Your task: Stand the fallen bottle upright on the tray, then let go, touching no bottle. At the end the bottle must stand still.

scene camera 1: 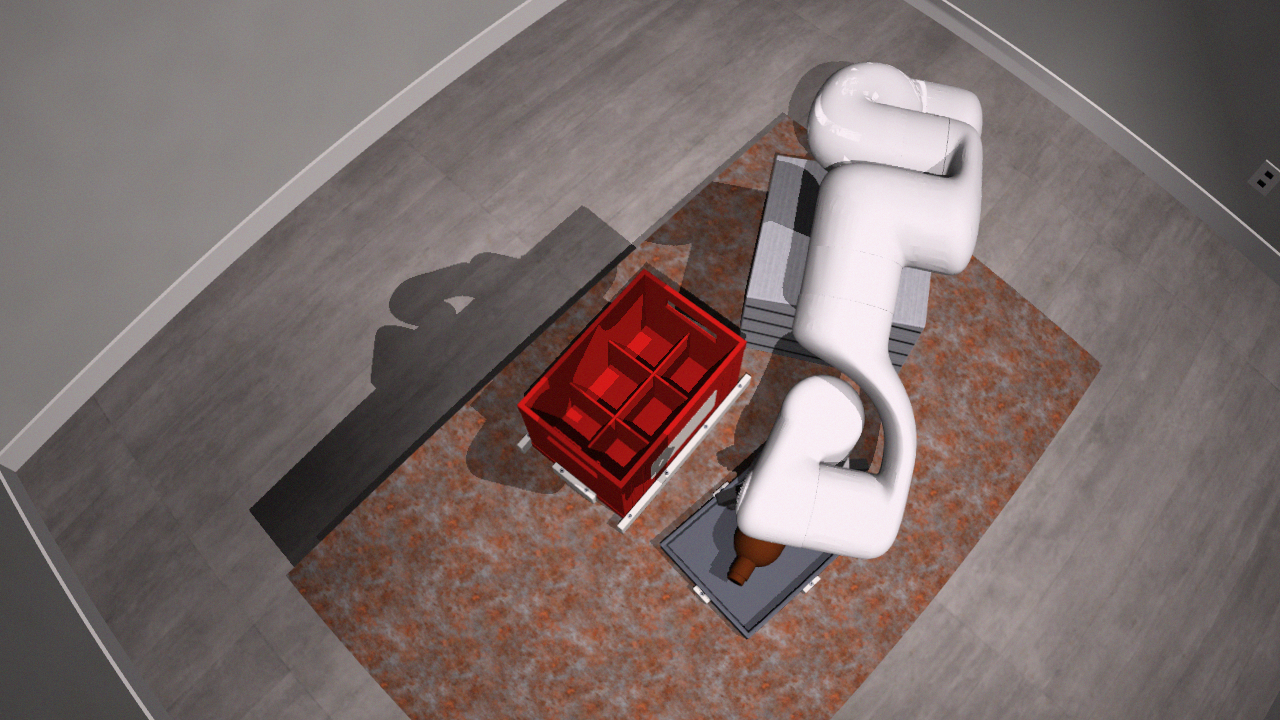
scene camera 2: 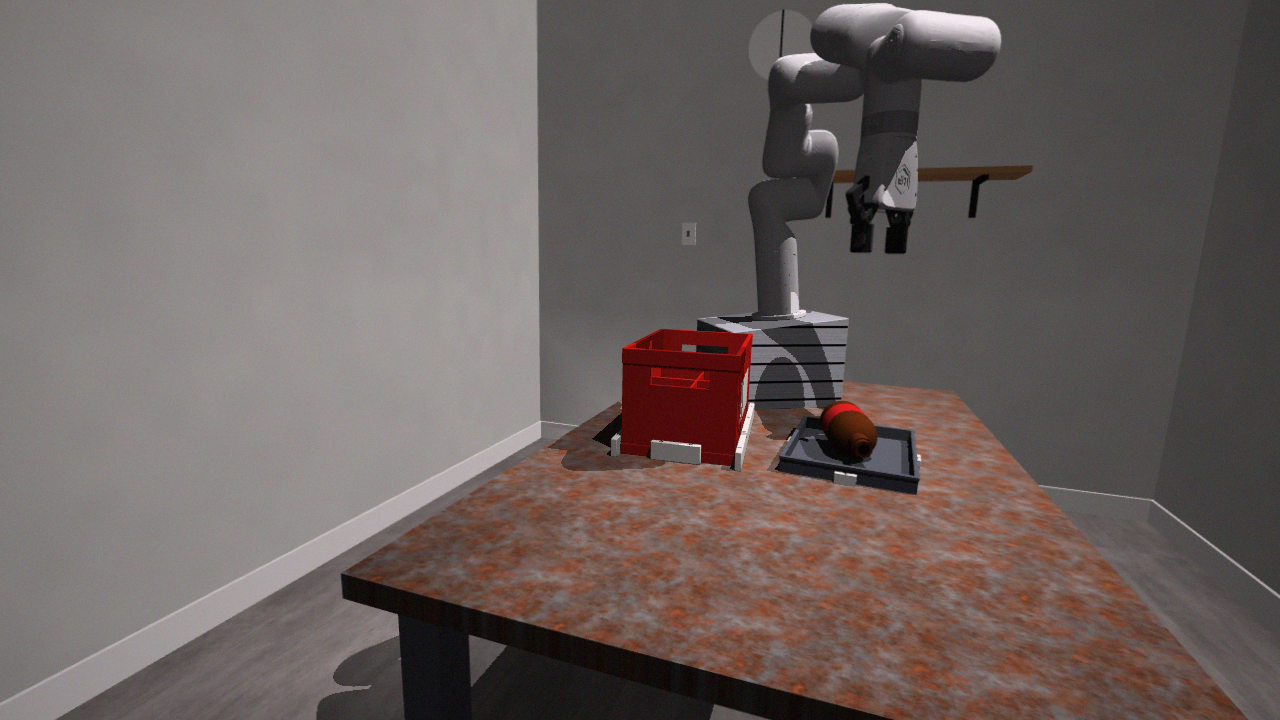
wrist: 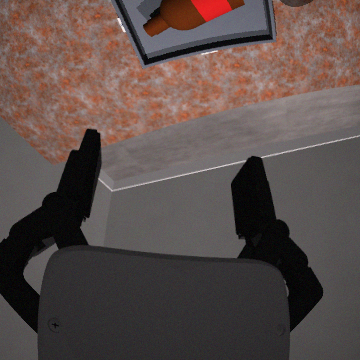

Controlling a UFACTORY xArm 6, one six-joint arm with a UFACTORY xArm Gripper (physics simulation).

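Where they show: gripper, fingertip midpoint: (scene camera 2: 878,253) (wrist: 172,157); arm's base, link origin: (scene camera 2: 778,316).
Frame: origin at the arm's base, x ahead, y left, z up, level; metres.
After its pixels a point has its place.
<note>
The fallen bottle (scene camera 1: 759,548) @[x 0.457, y 0.148, z -0.113 m] (scene camera 2: 848,431) @[x 0.474, y 0.129, z -0.131 m] (wrist: 182,15) @[x 0.445, y 0.141, z -0.109 m] is brown with a red band. It lies on its side in the shallow grey tray (scene camera 1: 747,610) @[x 0.526, y 0.190, z -0.183 m] (scene camera 2: 895,454) @[x 0.404, y 0.213, z -0.183 m] (wrist: 225,36) @[x 0.399, y 0.227, z -0.183 m], its neck pointing toward the table's near part in the scene camera 2 view. My gripper (scene camera 2: 878,250) @[x 0.457, y 0.150, z 0.144 m] (wrist: 172,157) @[x 0.457, y 0.150, z 0.144 m] is open, with nothing between its fingers. It is high above the table, well above the bottle and apart from it. In the scene camera 1 view, my arm covers the bottle's rear part and some of the tray.
A tall red crate (scene camera 1: 572,454) @[x 0.527, y -0.135, z -0.068 m] (scene camera 2: 684,413) @[x 0.532, y -0.121, z -0.110 m] with dividers stands beside the tray, with white strips (scene camera 1: 684,452) @[x 0.401, y -0.033, z -0.158 m] (scene camera 2: 674,451) @[x 0.544, y -0.133, z -0.170 m] along its foot. The grey slatted base (scene camera 1: 774,259) @[x 0.124, y -0.091, z -0.016 m] (scene camera 2: 796,344) @[x 0.136, y 0.044, z -0.046 m] of my arm stands behind both. A wooden wall shelf (scene camera 2: 975,172) is in the background.
</note>
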